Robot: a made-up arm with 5 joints.
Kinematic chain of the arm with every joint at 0, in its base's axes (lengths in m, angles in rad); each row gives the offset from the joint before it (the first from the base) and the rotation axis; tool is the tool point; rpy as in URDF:
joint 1: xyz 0 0 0.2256 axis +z
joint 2: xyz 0 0 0 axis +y
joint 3: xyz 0.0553 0 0.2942 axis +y
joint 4: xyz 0.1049 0 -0.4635 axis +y
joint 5: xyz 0.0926 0 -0.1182 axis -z
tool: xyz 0 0 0 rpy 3.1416 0 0
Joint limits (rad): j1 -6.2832..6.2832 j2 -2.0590..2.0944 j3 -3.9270..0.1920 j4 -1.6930..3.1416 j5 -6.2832..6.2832
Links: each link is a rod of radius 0.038 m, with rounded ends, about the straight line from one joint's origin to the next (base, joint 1, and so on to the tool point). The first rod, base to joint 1, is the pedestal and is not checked.
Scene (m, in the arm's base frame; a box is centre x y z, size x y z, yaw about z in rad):
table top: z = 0
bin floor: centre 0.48 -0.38 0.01 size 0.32 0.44 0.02 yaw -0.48
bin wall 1: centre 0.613 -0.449 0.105 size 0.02 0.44 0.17 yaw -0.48
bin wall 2: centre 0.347 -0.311 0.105 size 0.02 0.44 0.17 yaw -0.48
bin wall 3: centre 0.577 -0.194 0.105 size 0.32 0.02 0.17 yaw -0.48
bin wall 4: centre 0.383 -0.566 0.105 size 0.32 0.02 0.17 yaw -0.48
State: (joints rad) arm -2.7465 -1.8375 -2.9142 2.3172 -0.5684
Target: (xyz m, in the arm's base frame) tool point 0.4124 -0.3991 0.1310
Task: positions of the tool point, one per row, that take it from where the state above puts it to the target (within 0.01 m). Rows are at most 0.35 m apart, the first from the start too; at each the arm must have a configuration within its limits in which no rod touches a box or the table.
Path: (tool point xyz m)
1: 0.5507 0.4120 0.5229
2: 0.3208 0.3956 0.7646
3: 0.1049 0.2263 0.9096
4: -0.0079 -0.0416 0.9334
5: 0.0187 -0.3107 0.8352
6: 0.1537 -0.4842 0.6389
7: 0.3155 -0.5093 0.3867
8: 0.4124 -0.3991 0.1310

